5 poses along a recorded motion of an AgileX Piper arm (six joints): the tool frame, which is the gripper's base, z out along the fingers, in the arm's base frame.
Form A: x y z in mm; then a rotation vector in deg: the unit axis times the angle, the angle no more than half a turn.
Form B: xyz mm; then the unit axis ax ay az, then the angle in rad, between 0 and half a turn. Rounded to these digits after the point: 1 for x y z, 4 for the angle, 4 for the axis.
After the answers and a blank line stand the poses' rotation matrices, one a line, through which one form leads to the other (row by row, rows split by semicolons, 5 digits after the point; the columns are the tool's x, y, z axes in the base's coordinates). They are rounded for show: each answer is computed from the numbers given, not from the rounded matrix.
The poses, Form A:
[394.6, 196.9, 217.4, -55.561, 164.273, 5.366]
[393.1, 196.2, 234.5, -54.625, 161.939, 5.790]
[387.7, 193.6, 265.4, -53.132, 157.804, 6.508]
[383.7, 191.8, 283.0, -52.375, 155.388, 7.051]
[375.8, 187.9, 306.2, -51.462, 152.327, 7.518]
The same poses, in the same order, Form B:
[394.6, 196.9, 217.4, -0.3202, 0.9468, 0.0309, 3.0281]
[393.1, 196.2, 234.5, -0.3194, 0.9470, 0.0339, 2.9845]
[387.7, 193.6, 265.4, -0.3189, 0.9470, 0.0391, 2.9083]
[383.7, 191.8, 283.0, -0.3191, 0.9467, 0.0430, 2.8646]
[375.8, 187.9, 306.2, -0.3197, 0.9464, 0.0467, 2.8093]

-0.78912 -0.60798 0.08748; -0.60097 0.79364 0.09464; -0.12697 0.02211 -0.99166
-0.78486 -0.60659 0.12661; -0.59600 0.79489 0.11370; -0.16961 0.01377 -0.98541
-0.77234 -0.60475 0.19432; -0.58670 0.79641 0.14667; -0.24346 -0.00073 -0.96991
-0.76210 -0.60446 0.23201; -0.58096 0.79660 0.16706; -0.28581 -0.00747 -0.95826
-0.74645 -0.60382 0.27967; -0.57335 0.79691 0.19028; -0.33777 -0.01831 -0.94105

